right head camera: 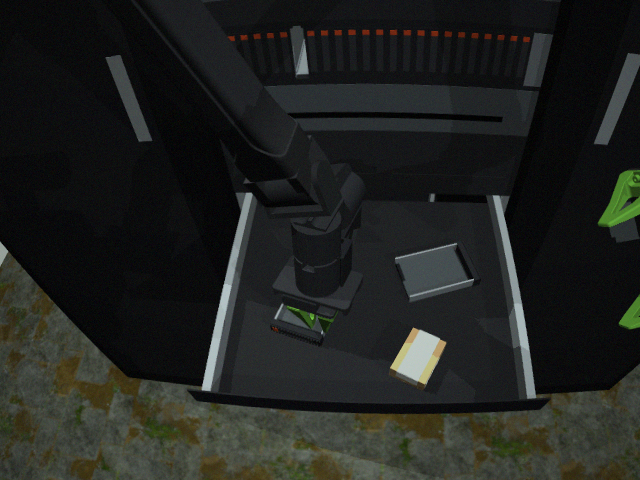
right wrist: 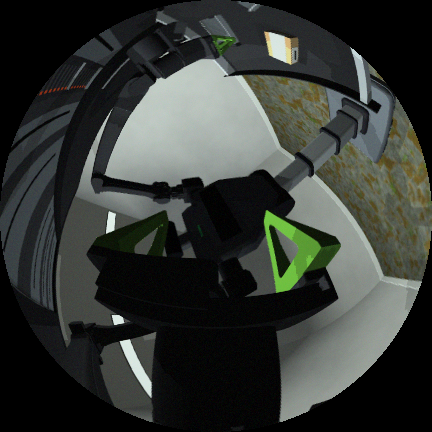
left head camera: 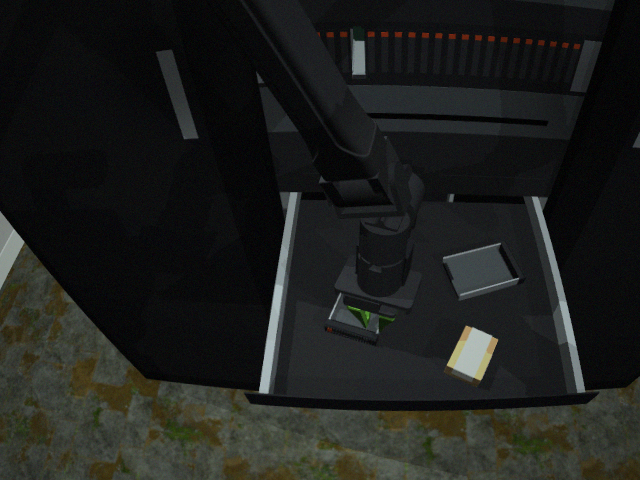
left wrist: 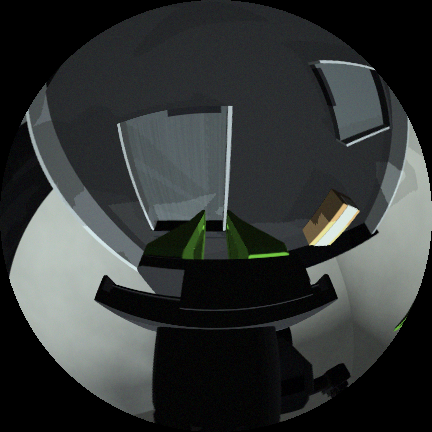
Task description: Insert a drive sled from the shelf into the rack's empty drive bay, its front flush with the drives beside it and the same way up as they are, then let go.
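Where they show: left gripper, fingertip midpoint: (right head camera: 319,327) (right wrist: 232,38) (left head camera: 374,327) (left wrist: 215,215); right gripper, fingertip midpoint: (right head camera: 614,278) (right wrist: 215,215); left arm's base, link origin: (right wrist: 185,190); right arm's base, link origin: (right wrist: 226,291).
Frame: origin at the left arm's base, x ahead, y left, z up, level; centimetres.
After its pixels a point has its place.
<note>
A grey drive sled (left head camera: 351,323) @[z -54.6, x 47.2, y -21.8 cm] with a dark front bar lies flat at the left of the pull-out shelf (left head camera: 413,299); it also shows in the right head view (right head camera: 299,323) @[z -54.6, x 47.2, y -22.1 cm] and the left wrist view (left wrist: 177,160) @[z -54.7, x 52.6, y -24.1 cm]. My left gripper (left head camera: 370,316) @[z -54.5, x 46.6, y -25.1 cm] points straight down at the sled's near end, its green fingers (left wrist: 215,229) @[z -54.5, x 46.6, y -25.1 cm] nearly together, with nothing plainly held. A second sled (left head camera: 480,270) @[z -54.7, x 56.9, y -42.1 cm] lies at the right of the shelf. The rack's drive row (left head camera: 465,53) @[z -24.3, x 70.6, y -37.2 cm] has one light empty bay (left head camera: 358,51). My right gripper (right head camera: 626,258) @[z -25.3, x 35.5, y -53.3 cm] is open and empty off to the right of the rack (right wrist: 215,225).
A tan and white box (left head camera: 471,355) @[z -52.7, x 41.1, y -38.7 cm] lies at the shelf's front right. The shelf has pale side rails (left head camera: 279,294) @[z -52.2, x 50.3, y -11.1 cm] and a dark front lip. Black cabinet walls stand on both sides. A mottled floor lies below.
</note>
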